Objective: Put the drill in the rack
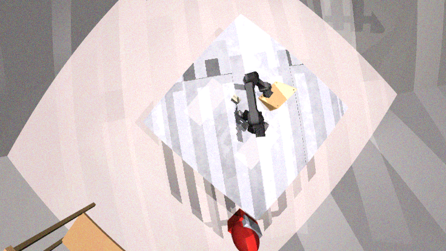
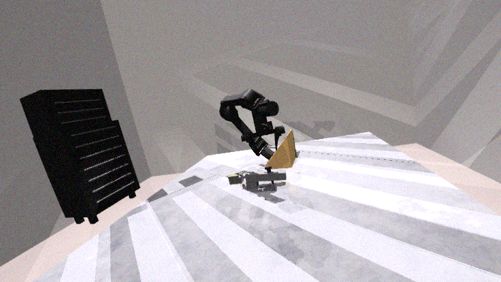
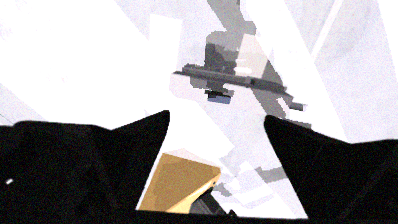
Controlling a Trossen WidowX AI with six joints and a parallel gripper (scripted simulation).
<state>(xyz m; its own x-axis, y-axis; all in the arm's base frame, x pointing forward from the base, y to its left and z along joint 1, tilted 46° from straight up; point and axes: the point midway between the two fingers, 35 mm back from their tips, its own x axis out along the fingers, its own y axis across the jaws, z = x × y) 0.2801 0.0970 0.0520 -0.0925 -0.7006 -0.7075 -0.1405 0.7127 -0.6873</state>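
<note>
The drill is 110 mm below my gripper tip and 90 mm to the right of it. Round my gripper tip: dark key: 100 mm below, 10 mm to the right, 10 mm behind; then olive block: 200 mm to the right, 130 mm below, 80 mm behind.
</note>
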